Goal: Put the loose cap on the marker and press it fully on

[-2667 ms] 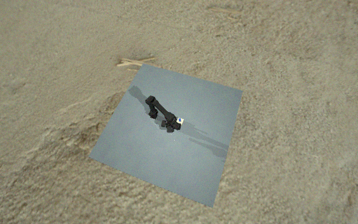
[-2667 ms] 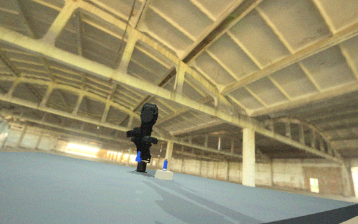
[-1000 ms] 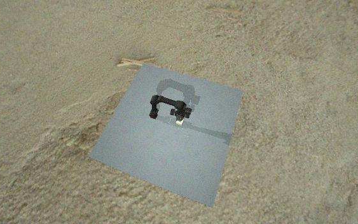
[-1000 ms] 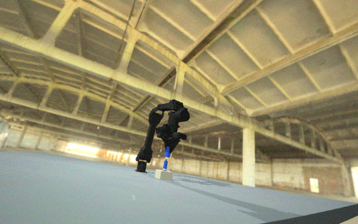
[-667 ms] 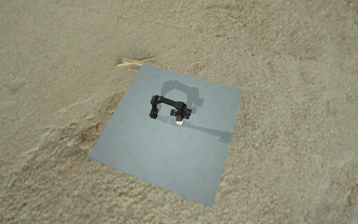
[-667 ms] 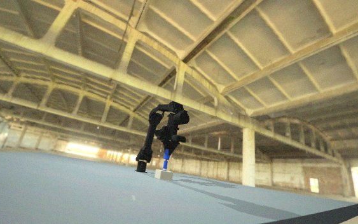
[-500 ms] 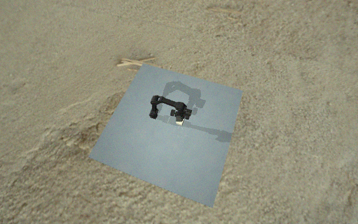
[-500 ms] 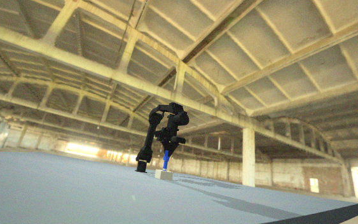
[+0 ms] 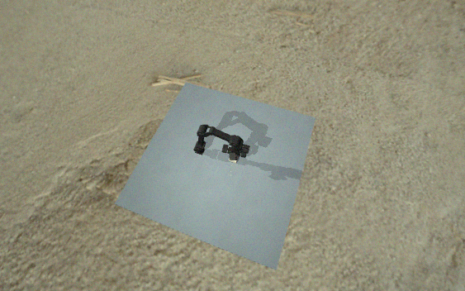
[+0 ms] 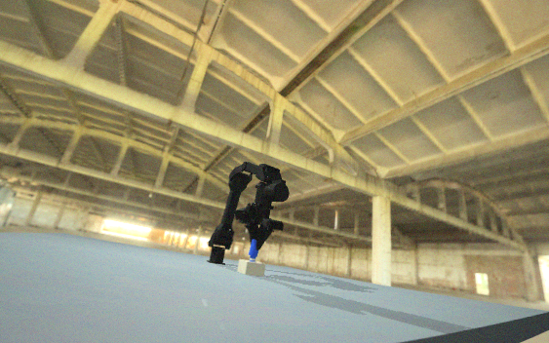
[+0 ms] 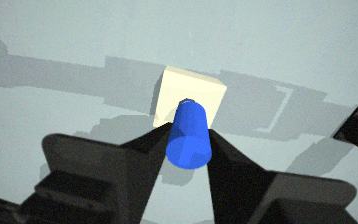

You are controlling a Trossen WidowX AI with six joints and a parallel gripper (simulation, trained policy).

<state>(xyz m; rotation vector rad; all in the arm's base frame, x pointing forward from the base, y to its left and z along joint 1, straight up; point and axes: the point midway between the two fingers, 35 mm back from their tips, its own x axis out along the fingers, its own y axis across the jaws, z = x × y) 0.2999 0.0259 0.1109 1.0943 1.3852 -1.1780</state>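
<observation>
The blue marker lies 10 mm below my gripper tip. From my gripper tip the other things lie so: blue cap: right at my gripper tip; holder block: 60 mm below.
</observation>
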